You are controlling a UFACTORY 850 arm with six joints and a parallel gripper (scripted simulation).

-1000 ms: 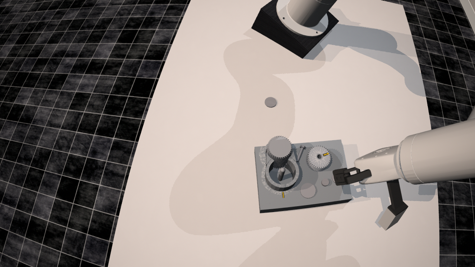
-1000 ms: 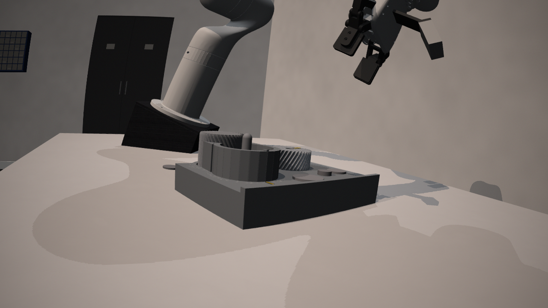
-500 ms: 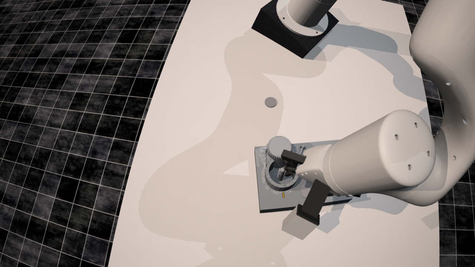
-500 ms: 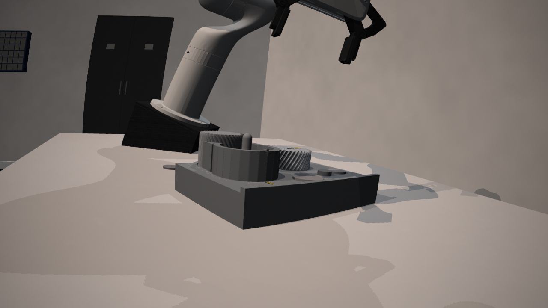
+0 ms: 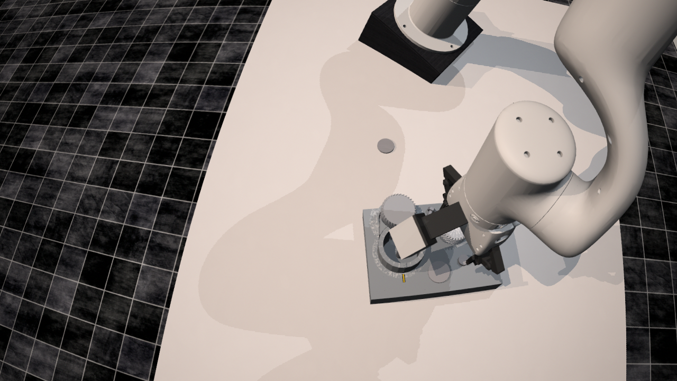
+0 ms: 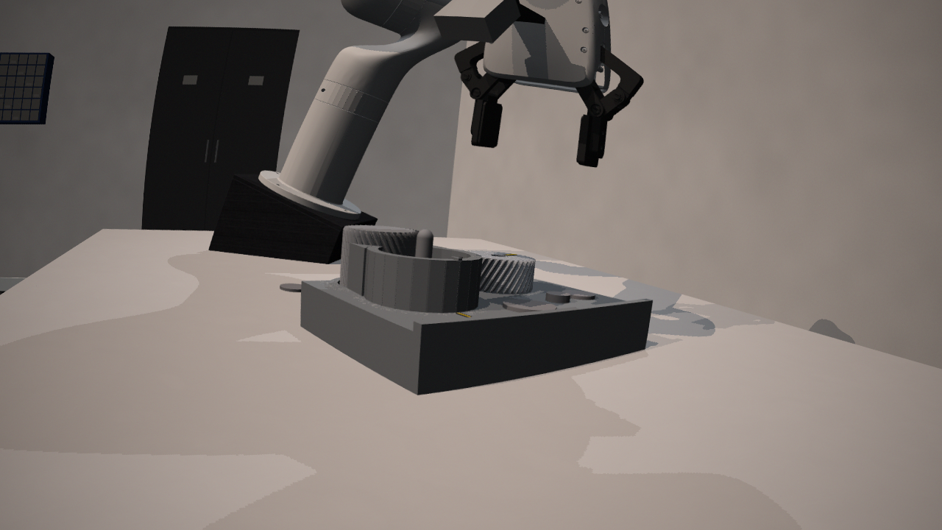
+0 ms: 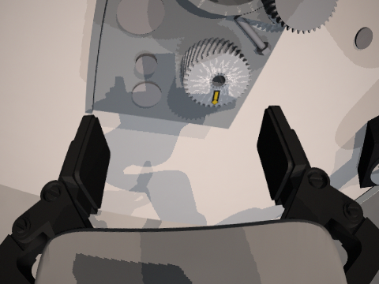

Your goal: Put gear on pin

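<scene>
The gear is 11 cm below my hand and 5 cm behind it. The rest, counted from my hand: small bolt: 12 cm below, 7 cm behind, 5 cm to the right; then small disc: 21 cm behind, 17 cm to the right, 16 cm below.
</scene>
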